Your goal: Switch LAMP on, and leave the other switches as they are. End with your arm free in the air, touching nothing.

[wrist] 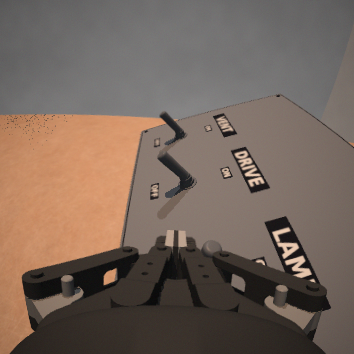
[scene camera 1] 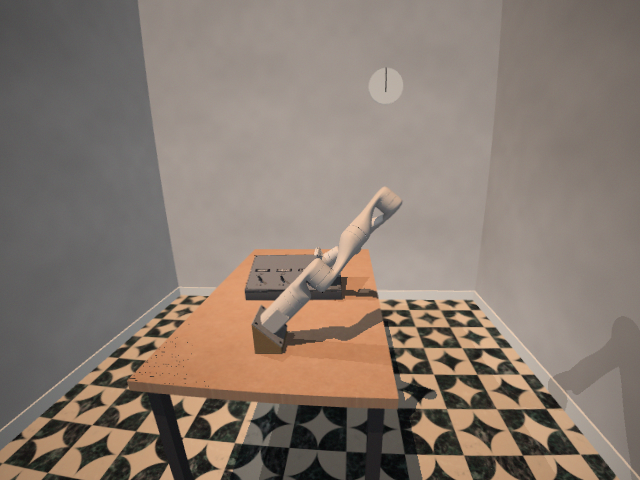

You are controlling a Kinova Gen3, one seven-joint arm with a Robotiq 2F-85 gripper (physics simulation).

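Places are measured from the arm's base along level axes (x ahead, y up, z right), in millimetres.
Where they show: gripper, fingertip midpoint: [wrist: 175, 241]; arm's base at its link origin: [scene camera 1: 269, 322].
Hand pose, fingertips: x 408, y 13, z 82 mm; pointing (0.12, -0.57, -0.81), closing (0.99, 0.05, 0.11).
Each offset is from my fingertips to the top centre of the thing. Level surfaces: height alone.
The grey switch panel [scene camera 1: 289, 262] [wrist: 310, 165] stands on the table. In the wrist view the LAMP label {dx +85, dy +15, dz +29 mm} [wrist: 292, 250] is at the right, its lower end hidden by my gripper. The rounded tip of the LAMP lever {dx +16, dy +34, dz +27 mm} [wrist: 212, 248] shows just right of my fingertips; the rest is hidden, so its position and any contact cannot be told. The DRIVE lever {dx +6, dy +25, dz -93 mm} [scene camera 1: 282, 279] [wrist: 176, 168] and the VENT lever {dx +9, dy +25, dz -213 mm} [scene camera 1: 260, 279] [wrist: 172, 124] lean toward their OFF sides. My gripper [wrist: 175, 241] is shut and empty, over the panel; the arm largely hides it in the scene view.
The wooden table {dy -102 mm} [scene camera 1: 330, 372] [wrist: 65, 190] carries the panel and the arm's wedge-shaped base [scene camera 1: 267, 341]. The arm [scene camera 1: 354, 237] rises to the right and covers the panel's right part in the scene view. Walls stand around the table.
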